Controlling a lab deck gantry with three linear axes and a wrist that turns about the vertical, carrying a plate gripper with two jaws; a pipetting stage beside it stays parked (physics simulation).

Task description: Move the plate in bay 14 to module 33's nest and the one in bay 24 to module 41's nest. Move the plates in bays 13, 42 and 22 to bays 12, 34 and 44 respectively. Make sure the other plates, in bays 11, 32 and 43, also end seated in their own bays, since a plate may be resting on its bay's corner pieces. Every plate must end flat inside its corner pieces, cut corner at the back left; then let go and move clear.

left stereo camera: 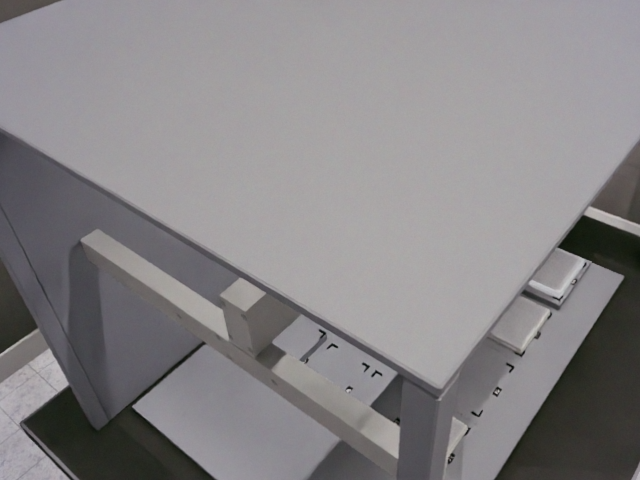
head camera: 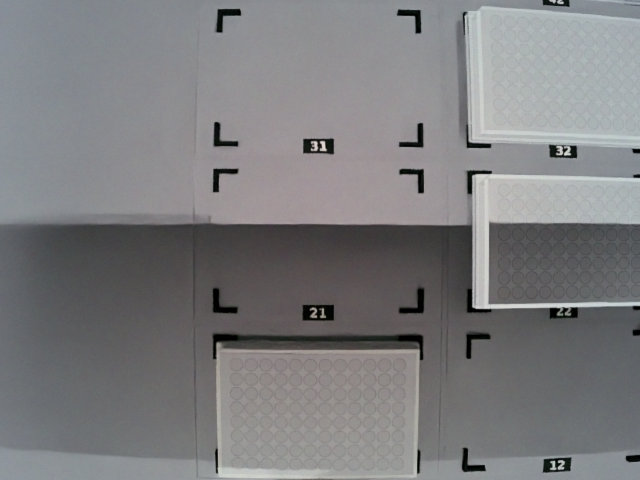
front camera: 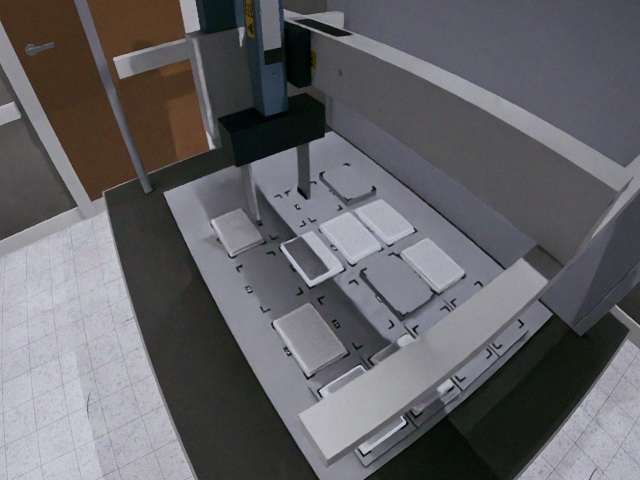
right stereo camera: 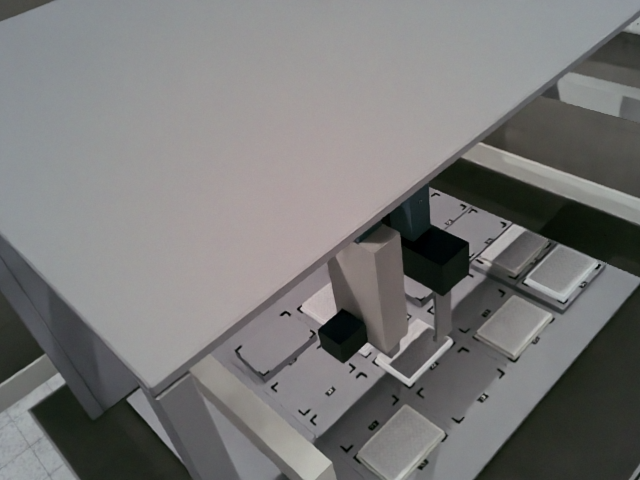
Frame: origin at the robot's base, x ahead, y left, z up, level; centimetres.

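Seen in the pictures: gripper, fingertip midpoint: (front camera: 280,204) (right stereo camera: 417,319); robot's base, link origin: (head camera: 221,466) (front camera: 211,224).
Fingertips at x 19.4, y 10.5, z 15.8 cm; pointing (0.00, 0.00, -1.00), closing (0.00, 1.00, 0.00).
Observation:
Pixels of each thing's top centre, then the offset from my fingertips to it. "*": a spot on its surface instead.
- Plate 14, top centre: (front camera: 362,405) (right stereo camera: 561,269) (left stereo camera: 553,267) dx +36.2, dy -6.2, dz -12.9 cm
- plate 24, top centre: (front camera: 412,370) (right stereo camera: 514,247) dx +36.2, dy +4.5, dz -12.9 cm
- Module 33, top centre: (front camera: 398,281) (right stereo camera: 423,271) dx +19.7, dy +15.2, dz -13.6 cm
- module 41, top centre: (left stereo camera: 285,342) (right stereo camera: 275,341) (front camera: 347,180) dx -12.9, dy +26.0, dz -13.6 cm
- Bay 12, surface spot: (head camera: 469,346) * dx -3.3, dy -2.3, dz -15.5 cm
- bay 21, surface spot: (head camera: 421,302) * dx -6.5, dy +0.6, dz -15.5 cm
- large grey cover, surface spot: (left stereo camera: 310,155) * dx -33.9, dy -3.3, dz +53.3 cm
The gripper (front camera: 281,208) hangs above the deck's rear, its two jaws apart and empty; in the right stereo view a pale column covers much of it. Plates lie in bays 11 (front camera: 237,232) (head camera: 317,413) (right stereo camera: 401,443), 13 (front camera: 310,338) (right stereo camera: 513,326) (left stereo camera: 521,324), 22 (front camera: 311,258) (head camera: 563,258) (right stereo camera: 419,356), 32 (front camera: 351,237) (head camera: 558,72), 42 (front camera: 385,221) and 43 (front camera: 432,264). Plate 14 (right stereo camera: 561,272) (left stereo camera: 560,271) and plate 24 (right stereo camera: 524,250) stand at the front. Module 33 (front camera: 398,286) and module 41 (front camera: 347,183) (right stereo camera: 279,341) are empty. Exact seating is too small to tell.
Bay 12 (head camera: 469,346) and bay 21 (head camera: 421,302) hold no plate. A pale crossbar (front camera: 423,361) hides parts of the front bays in the front view. A large grey cover (left stereo camera: 310,155) (right stereo camera: 206,155) hides much of the deck in both stereo views.

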